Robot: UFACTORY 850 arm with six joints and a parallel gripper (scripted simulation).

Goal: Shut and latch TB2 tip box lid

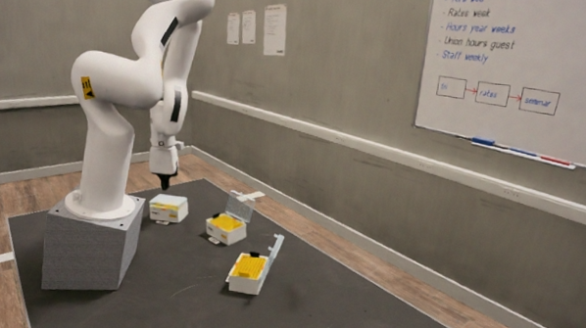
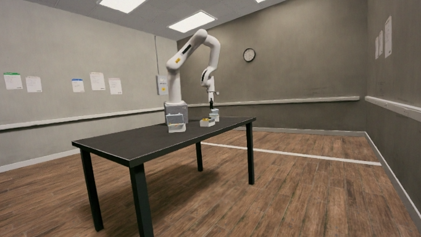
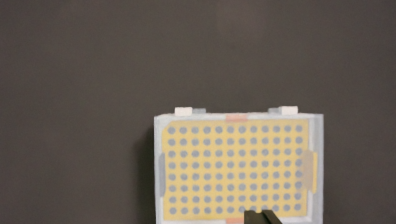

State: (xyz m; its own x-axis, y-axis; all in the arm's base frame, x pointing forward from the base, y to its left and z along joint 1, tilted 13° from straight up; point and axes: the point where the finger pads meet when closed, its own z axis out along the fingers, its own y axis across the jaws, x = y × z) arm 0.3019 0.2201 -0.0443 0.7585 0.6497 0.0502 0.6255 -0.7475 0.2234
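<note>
Right now the clear lid is 80 mm below my hand, 20 mm ahead of it and 10 mm to the left of it. The rest, counted from my hand: tip box lid (240 mm to the right, 180 mm ahead, 40 mm below).
</note>
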